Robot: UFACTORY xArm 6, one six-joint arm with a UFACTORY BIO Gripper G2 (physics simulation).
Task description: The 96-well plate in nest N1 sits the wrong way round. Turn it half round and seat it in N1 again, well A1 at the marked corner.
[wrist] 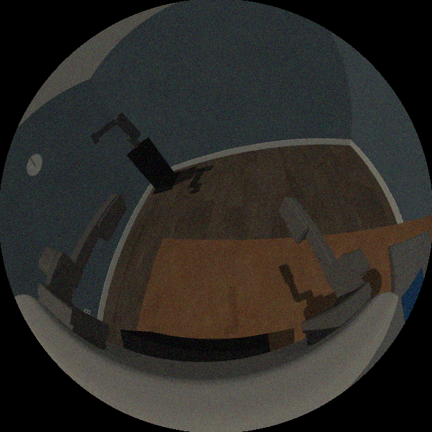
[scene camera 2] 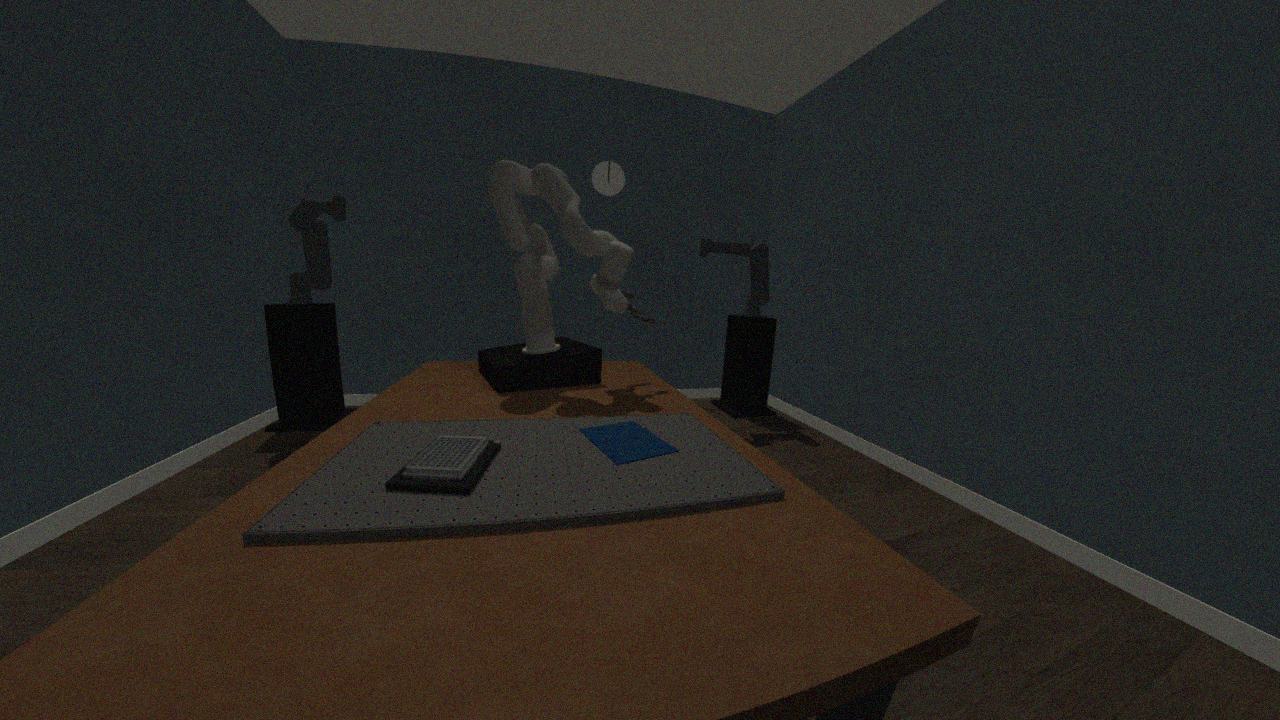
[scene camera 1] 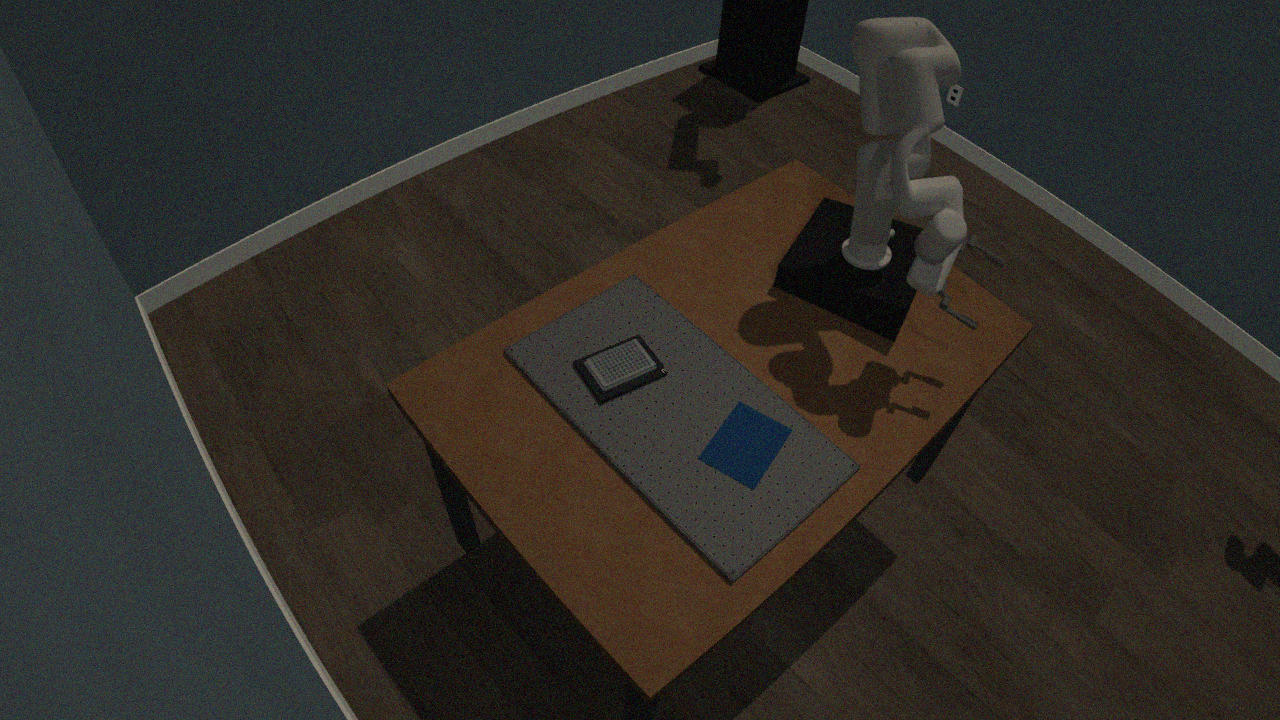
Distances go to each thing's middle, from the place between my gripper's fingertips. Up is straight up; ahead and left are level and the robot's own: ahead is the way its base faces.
Labels:
Now: the flat blue square (scene camera 1: pixel 744 447) 550 mm ahead of my hand, 230 mm below it and 180 mm to the right of it. Also, from my hand: pale 96-well plate (scene camera 2: pixel 448 457): 620 mm ahead, 480 mm to the right, 210 mm below; black nest N1 (scene camera 2: pixel 476 471): 620 mm ahead, 480 mm to the right, 230 mm below.

